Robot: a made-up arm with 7 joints.
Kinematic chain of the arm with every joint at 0, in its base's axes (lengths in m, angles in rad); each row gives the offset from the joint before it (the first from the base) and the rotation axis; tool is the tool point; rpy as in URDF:
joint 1: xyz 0 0 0.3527 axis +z
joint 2: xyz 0 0 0 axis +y
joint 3: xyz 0 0 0.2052 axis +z
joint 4: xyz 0.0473 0 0 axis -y
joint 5: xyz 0.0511 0 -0.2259 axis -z
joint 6: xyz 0 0 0 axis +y
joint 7: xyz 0.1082 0 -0.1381 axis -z
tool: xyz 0 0 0 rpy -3.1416 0 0
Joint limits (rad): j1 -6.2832..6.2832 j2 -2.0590..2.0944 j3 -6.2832..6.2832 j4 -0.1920..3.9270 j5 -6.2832..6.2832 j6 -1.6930..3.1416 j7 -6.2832..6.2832
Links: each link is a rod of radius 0.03 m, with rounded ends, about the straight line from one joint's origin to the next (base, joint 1, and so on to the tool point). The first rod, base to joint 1, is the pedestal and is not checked.
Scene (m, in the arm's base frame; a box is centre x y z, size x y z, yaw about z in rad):
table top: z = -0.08
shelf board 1: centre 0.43 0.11 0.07 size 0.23 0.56 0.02 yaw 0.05
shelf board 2: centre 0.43 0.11 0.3 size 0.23 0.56 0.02 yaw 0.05
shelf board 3: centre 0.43 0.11 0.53 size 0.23 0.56 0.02 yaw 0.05
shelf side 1: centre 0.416 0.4 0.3 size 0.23 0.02 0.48 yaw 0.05
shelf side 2: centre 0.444 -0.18 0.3 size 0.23 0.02 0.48 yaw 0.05
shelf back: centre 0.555 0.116 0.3 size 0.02 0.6 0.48 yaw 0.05
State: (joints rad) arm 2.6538 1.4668 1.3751 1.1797 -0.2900 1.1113 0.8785
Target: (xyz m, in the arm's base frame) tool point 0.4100 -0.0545 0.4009
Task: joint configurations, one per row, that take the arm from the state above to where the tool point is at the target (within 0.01 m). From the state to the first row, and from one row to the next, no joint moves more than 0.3 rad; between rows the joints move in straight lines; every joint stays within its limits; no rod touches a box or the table.
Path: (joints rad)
1: 2.9288 1.4746 1.4772 1.0971 -0.2580 1.1904 0.8785
2: 3.2038 1.4824 1.5794 1.0145 -0.2261 1.2696 0.8785
3: 3.4788 1.4902 1.6815 0.9318 -0.1941 1.3487 0.8785
4: 3.7538 1.4980 1.7837 0.8492 -0.1622 1.4278 0.8785
5: 4.0288 1.5057 1.8858 0.7666 -0.1302 1.5070 0.8785
6: 4.2368 1.4230 1.8154 0.8721 -0.1800 1.2700 0.8785
7: 4.4449 1.3402 1.7450 0.9775 -0.2298 1.0330 0.8785
8: 4.6529 1.2575 1.6746 1.0830 -0.2796 0.7960 0.8785

